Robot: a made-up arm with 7 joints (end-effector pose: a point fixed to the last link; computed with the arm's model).
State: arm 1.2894 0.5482 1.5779 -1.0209 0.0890 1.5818 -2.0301
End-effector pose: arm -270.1 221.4 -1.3 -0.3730 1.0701 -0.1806
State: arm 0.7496 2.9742 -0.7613 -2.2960 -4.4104 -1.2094 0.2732
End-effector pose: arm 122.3 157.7 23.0 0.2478 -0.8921 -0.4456
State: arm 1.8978 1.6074 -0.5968 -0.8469 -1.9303 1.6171 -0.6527
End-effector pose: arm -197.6 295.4 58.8 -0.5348 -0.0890 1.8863
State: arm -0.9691 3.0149 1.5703 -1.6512 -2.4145 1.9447 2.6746
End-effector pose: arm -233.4 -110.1 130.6 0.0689 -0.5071 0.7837
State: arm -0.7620 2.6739 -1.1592 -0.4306 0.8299 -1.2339 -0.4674
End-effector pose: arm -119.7 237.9 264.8 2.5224 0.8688 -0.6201
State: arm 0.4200 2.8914 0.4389 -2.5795 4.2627 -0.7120 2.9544
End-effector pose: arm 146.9 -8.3 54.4 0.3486 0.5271 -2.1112
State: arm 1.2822 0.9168 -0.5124 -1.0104 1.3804 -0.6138 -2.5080
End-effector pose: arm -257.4 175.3 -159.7 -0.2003 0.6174 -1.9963
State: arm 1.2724 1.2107 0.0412 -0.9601 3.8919 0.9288 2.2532
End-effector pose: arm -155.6 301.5 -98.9 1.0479 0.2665 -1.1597
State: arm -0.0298 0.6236 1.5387 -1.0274 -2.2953 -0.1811 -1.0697
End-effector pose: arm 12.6 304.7 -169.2 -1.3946 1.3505 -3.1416
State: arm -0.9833 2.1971 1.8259 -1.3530 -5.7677 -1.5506 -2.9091
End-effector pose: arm -220.0 169.5 161.7 0.5283 -0.4405 -2.7735
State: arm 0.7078 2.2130 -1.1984 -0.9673 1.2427 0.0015 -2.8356
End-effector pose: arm 17.4 346.8 63.0 -1.2094 -0.3855 -3.1295
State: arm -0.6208 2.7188 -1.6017 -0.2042 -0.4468 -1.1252 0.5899
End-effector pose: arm -142.2 204.2 283.7 1.2164 0.6467 -0.1228
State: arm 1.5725 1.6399 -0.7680 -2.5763 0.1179 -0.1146 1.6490
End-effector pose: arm -109.8 95.3 -60.2 -0.5686 0.7315 0.7641
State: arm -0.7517 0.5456 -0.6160 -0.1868 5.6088 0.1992 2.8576
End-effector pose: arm 275.2 136.7 -219.0 -0.9493 -0.5355 1.8019
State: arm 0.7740 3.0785 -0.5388 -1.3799 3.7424 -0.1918 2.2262
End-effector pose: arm 252.9 162.3 106.4 -1.2658 0.8029 2.7144
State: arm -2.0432 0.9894 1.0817 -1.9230 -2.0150 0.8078 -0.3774
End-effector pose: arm 8.6 187.0 172.6 0.0613 -0.9939 2.3833
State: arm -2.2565 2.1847 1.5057 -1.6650 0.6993 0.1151 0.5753
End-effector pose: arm -188.2 204.7 -73.1 -0.1365 0.9730 -0.0693
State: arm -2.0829 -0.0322 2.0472 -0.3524 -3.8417 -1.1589 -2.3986
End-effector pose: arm 332.0 -135.8 115.2 -1.1469 0.1405 0.5195
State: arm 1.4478 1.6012 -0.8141 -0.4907 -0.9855 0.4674 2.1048
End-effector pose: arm -162.6 334.7 40.4 1.4002 0.9546 -0.0130
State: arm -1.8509 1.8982 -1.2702 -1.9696 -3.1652 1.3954 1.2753
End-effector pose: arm 150.7 127.8 150.3 -0.9297 0.6674 0.2127
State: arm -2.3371 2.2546 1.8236 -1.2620 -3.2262 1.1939 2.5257
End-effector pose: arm -148.7 270.8 -115.7 -0.0846 -0.9254 -1.7054
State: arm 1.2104 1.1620 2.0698 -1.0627 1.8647 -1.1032 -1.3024
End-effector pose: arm -135.1 289.3 133.8 -2.4301 -0.3951 -1.0987
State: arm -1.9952 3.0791 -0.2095 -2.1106 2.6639 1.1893 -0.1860
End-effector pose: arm -183.9 54.8 123.8 1.9520 -0.9460 -1.9628
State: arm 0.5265 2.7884 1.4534 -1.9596 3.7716 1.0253 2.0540
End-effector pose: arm 142.5 -88.2 185.1 0.6912 1.0154 1.5646
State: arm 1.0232 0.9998 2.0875 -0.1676 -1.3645 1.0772 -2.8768
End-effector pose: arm -249.2 280.4 -40.0 -1.7539 0.1277 -1.4119
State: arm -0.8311 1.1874 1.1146 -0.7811 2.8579 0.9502 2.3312
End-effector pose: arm 145.6 328.6 55.1 -3.1209 -0.0956 -1.0718
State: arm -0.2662 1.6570 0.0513 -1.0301 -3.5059 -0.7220 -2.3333
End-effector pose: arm 163.0 299.1 74.0 2.1416 -0.7178 -0.7350
